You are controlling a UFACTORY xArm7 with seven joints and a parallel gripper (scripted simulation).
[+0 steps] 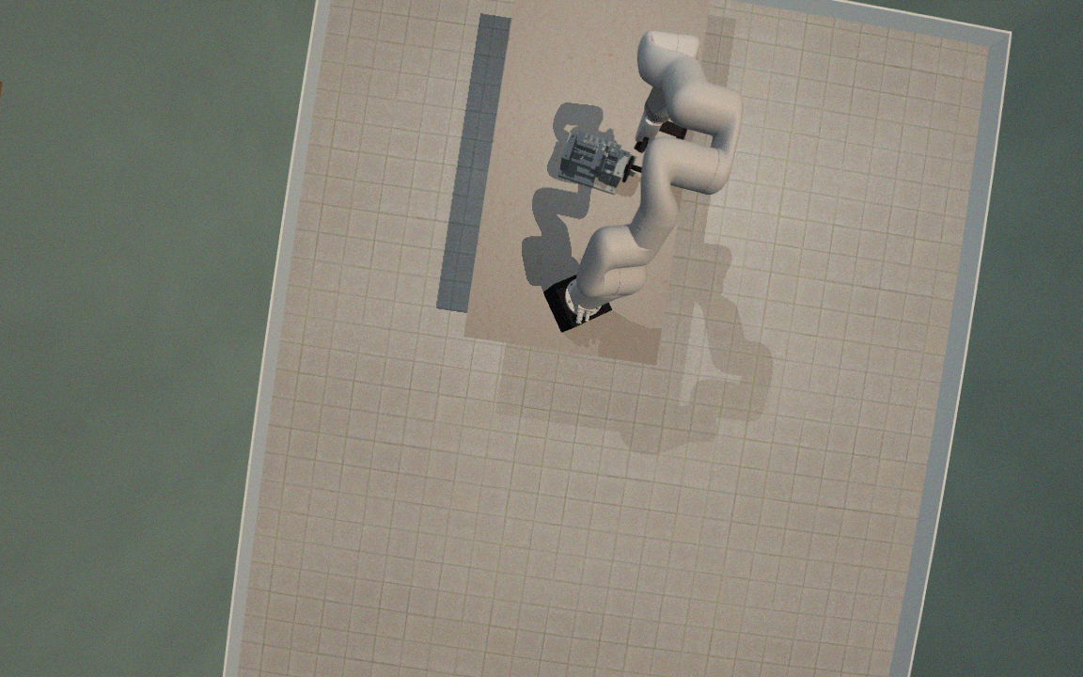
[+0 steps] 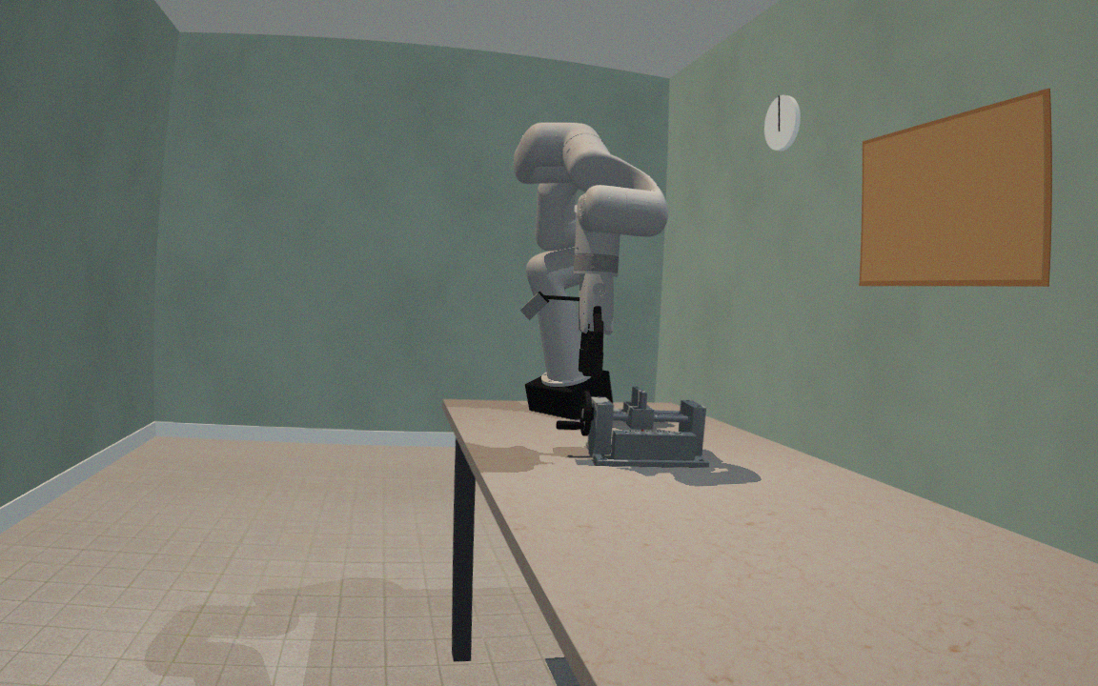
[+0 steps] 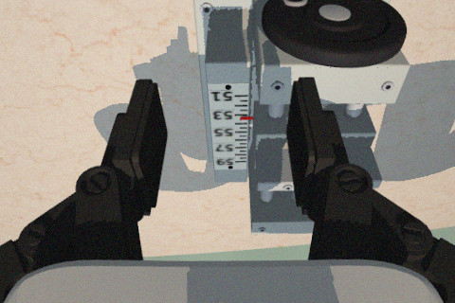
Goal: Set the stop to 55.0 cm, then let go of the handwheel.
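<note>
Right now my hand is 12 cm above the crank handle, 4 cm past it and 2 cm to the left of it. Round my hand: black handwheel 11 cm below, 5 cm behind; stop block 11 cm to the left, 8 cm below, 3 cm behind.
</note>
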